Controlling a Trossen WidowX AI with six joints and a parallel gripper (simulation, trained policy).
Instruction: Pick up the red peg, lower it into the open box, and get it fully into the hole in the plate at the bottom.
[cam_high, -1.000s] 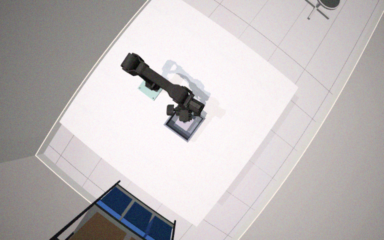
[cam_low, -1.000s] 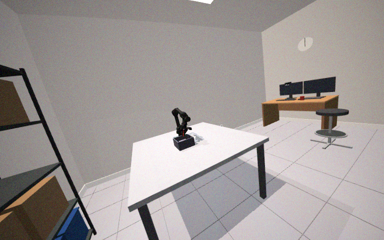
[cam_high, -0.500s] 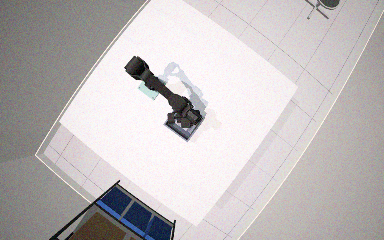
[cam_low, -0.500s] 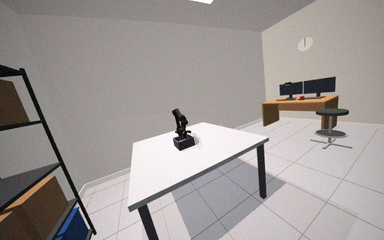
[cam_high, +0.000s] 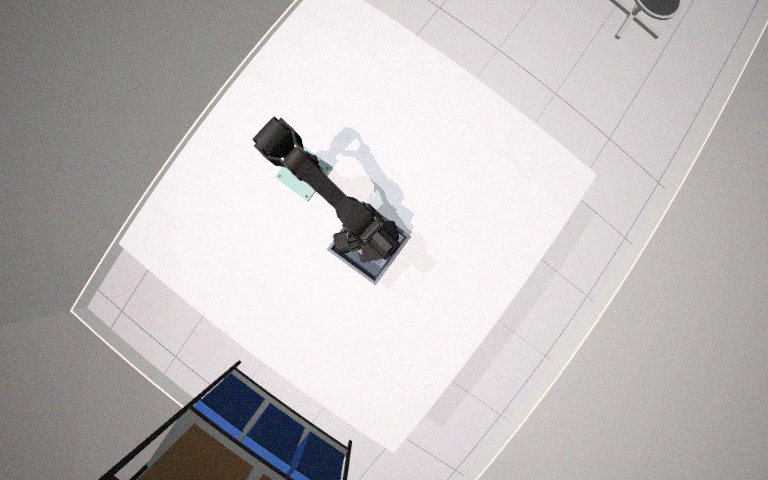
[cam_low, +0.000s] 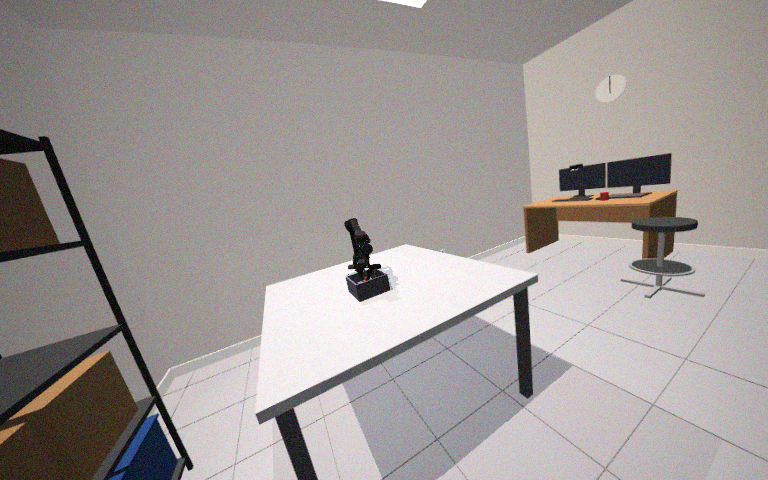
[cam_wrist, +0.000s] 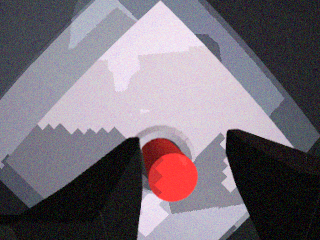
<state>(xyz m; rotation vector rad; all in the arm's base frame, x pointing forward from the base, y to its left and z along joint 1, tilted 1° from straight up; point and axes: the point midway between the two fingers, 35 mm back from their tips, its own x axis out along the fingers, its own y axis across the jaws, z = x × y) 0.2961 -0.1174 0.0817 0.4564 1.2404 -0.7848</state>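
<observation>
The red peg lies 1 cm to the left of my gripper tip and 1 cm below it. From my gripper tip the other things lie so: dark grey box 1 cm to the left, 4 cm below; then pale plate 1 cm to the left, 2 cm below.
</observation>
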